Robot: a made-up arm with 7 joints.
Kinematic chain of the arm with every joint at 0, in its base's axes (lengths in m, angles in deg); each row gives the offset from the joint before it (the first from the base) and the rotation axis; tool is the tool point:
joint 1: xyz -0.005 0.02 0.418 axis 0 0.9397 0.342
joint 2: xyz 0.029 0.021 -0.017 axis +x
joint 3: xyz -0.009 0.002 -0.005 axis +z
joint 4: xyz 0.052 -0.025 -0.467 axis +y
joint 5: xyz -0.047 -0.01 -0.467 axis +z
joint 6: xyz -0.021 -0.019 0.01 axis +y
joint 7: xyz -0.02 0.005 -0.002 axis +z
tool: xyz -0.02 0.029 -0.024
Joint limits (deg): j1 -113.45..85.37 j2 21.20..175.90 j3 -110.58..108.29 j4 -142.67..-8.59 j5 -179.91..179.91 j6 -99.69..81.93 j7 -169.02..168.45
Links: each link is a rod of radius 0.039 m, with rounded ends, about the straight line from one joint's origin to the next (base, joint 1, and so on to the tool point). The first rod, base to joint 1, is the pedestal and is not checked.
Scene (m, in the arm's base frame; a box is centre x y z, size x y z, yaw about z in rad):
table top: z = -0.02
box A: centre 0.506 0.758 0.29 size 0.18 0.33 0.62 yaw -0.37
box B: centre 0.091 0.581 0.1 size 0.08 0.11 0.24 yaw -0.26
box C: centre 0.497 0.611 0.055 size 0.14 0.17 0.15 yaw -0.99
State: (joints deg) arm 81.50 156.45 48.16 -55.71 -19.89 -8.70 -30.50
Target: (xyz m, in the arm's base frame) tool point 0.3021 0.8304 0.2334
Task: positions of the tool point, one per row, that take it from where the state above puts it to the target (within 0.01 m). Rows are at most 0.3 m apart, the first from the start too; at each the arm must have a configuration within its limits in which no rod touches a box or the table.
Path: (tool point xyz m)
1: 0.7505 0.5243 0.6024
2: 0.6168 0.6374 0.7761
3: 0.4379 0.7447 0.8644
4: 0.2530 0.8409 0.8575
5: 0.0991 0.9180 0.7623
6: 0.1605 0.9157 0.7520
7: 0.2221 0.9159 0.7105
8: 0.2717 0.9173 0.6360
9: 0.2951 0.9170 0.5316
10: 0.2792 0.9099 0.4080
11: 0.3098 0.8682 0.3128
12: 0.3021 0.8304 0.2334

